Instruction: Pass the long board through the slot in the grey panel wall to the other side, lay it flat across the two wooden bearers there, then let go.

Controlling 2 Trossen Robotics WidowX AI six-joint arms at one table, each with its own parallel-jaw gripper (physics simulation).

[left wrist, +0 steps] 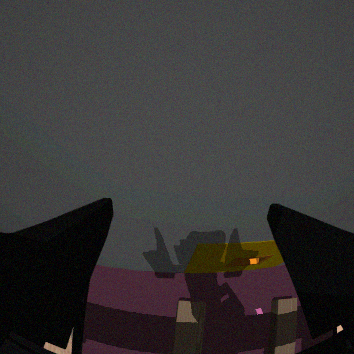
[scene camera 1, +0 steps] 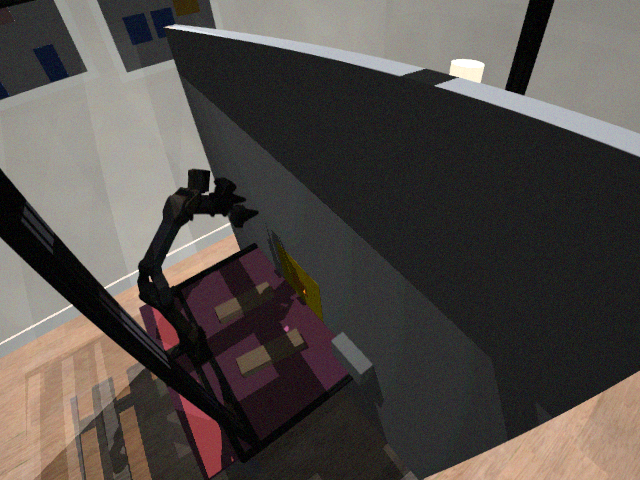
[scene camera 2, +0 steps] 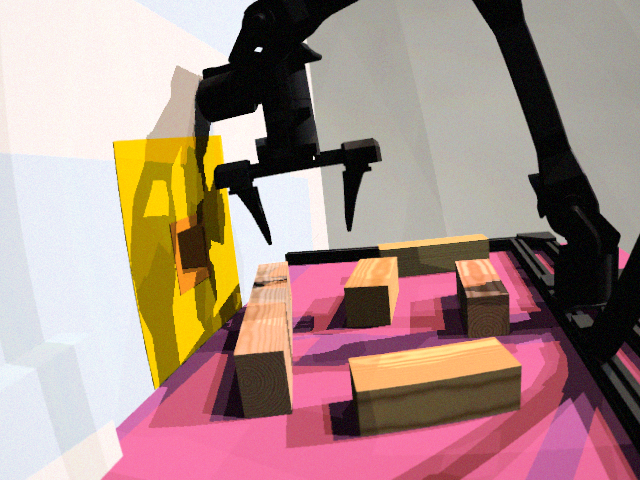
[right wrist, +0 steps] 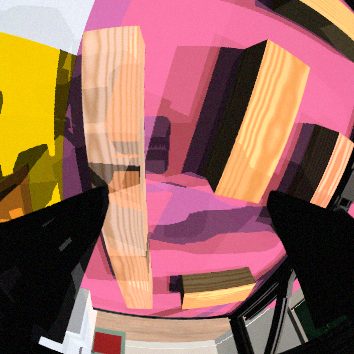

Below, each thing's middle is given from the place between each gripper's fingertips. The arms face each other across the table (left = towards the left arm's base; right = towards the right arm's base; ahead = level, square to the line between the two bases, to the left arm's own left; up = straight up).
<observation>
Right now the slot (scene camera 2: 189,239) is 150 mm to the left of my right hand, 60 mm behind it and 10 mm above it. Also, from my right hand: grey block (scene camera 2: 62,416) (390 mm behind, 160 mm to the left, 50 mm below).
My left hand is 30 cm above the slot, 16 cm past it and 7 cm to the left of it. Also, from my left hand: grey block 48 cm behind, 36 cm below, 6 cm to the right.
</observation>
